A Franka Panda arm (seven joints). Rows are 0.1 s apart.
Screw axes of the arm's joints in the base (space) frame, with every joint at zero. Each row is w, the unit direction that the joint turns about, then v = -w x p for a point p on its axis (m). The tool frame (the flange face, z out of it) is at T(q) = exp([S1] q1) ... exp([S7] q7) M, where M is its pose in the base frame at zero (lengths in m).
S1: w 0 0 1 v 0 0 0
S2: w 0 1 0 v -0.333 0 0
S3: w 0 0 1 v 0 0 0
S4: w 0 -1 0 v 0.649 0 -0.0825
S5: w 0 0 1 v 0 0 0
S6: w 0 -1 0 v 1.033 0 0
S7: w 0 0 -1 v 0 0.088 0
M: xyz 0.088 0 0.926 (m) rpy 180 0 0 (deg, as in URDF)
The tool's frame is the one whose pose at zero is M.
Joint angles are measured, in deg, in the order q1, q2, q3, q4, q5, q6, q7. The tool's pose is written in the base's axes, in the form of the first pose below.
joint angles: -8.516 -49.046 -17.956 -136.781 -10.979 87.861 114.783
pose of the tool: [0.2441 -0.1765 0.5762], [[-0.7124 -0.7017 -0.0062], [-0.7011 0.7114 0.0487], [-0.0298 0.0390 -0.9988]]
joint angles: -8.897 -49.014 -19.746 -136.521 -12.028 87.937 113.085
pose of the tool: [0.2376 -0.1912 0.5747], [[-0.7116 -0.7026 -0.0031], [-0.7017 0.7105 0.0531], [-0.0351 0.0400 -0.9986]]
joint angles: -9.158 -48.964 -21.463 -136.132 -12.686 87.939 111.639
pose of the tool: [0.2315 -0.2043 0.5739], [[-0.7120 -0.7021 0.0026], [-0.7007 0.7108 0.0624], [-0.0457 0.0426 -0.9980]]
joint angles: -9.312 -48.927 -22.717 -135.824 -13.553 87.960 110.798
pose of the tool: [0.2266 -0.2143 0.5733], [[-0.7149 -0.6993 0.0046], [-0.6977 0.7137 0.0627], [-0.0471 0.0416 -0.9980]]
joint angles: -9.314 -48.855 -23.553 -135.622 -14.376 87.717 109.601
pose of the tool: [0.2231 -0.2208 0.5721], [[-0.7079 -0.7063 -0.0011], [-0.7050 0.7065 0.0611], [-0.0424 0.0440 -0.9981]]
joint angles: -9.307 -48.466 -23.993 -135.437 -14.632 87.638 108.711
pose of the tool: [0.2229 -0.2244 0.5706], [[-0.7013 -0.7128 -0.0069], [-0.7117 0.6996 0.0632], [-0.0402 0.0492 -0.9980]]
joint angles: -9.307 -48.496 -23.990 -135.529 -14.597 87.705 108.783
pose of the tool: [0.2230 -0.2241 0.5702], [[-0.7019 -0.7123 -0.0065], [-0.7111 0.7002 0.0638], [-0.0409 0.0493 -0.9979]]
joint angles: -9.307 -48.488 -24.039 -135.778 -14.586 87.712 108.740
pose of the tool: [0.2231 -0.2238 0.5681], [[-0.7009 -0.7132 -0.0101], [-0.7121 0.6990 0.0663], [-0.0403 0.0537 -0.9977]]
